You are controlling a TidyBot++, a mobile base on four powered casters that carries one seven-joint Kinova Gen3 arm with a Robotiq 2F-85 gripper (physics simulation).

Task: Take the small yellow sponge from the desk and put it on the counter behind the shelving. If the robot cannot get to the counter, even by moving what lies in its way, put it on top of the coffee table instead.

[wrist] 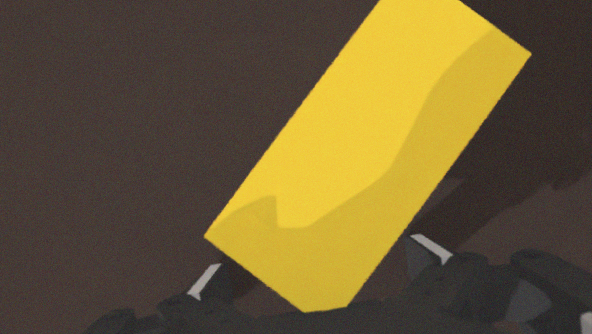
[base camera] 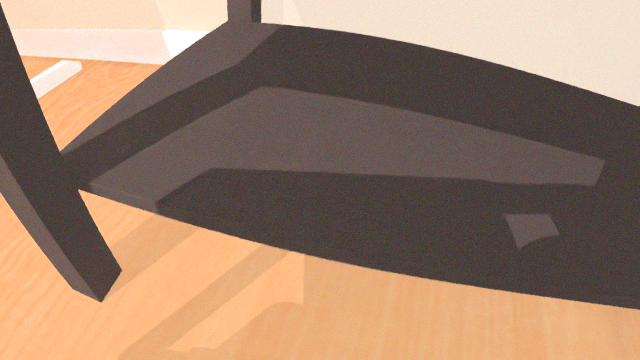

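Frame: origin at the arm's base, x ahead, y left, z up, level; millimetres.
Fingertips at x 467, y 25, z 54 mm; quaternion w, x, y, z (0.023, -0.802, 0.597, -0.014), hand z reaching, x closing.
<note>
Pixels of each thing's top centre, then the offset from my fingertips to it. "spot": a spot on its surface instead. Level surfaces: height alone.
- yellow sponge, middle of its top: (wrist: 370,143) 62 mm up, 56 mm ahead, 4 mm right
- flat dark brown surface, its level: 1 mm down
- dark low shelf, its level: 301 mm down
- thick slanted leg, surface spot: (base camera: 55,165) spot: 277 mm down, 161 mm back, 205 mm left
- wood floor, its level: 451 mm down
The yellow sponge (wrist: 350,150) lies slanted on a flat dark brown surface (wrist: 100,125) in the wrist view, with shadow along its right side and near end. My gripper (wrist: 318,269) is open, its two fingertips wide apart on either side of the sponge's near end, with gaps beside it. The sponge's nearest corner is hidden by the gripper's body. The base camera shows neither the sponge nor the gripper. The counter and the shelving cannot be made out in either view.
In the base camera, a dark low shelf (base camera: 350,130) with curved edges spans the view close ahead, joined to a thick slanted leg (base camera: 55,165) at the left. A pale wall (base camera: 450,25) stands behind it. A white bar (base camera: 57,77) lies on the wood floor (base camera: 450,325) at the far left.
</note>
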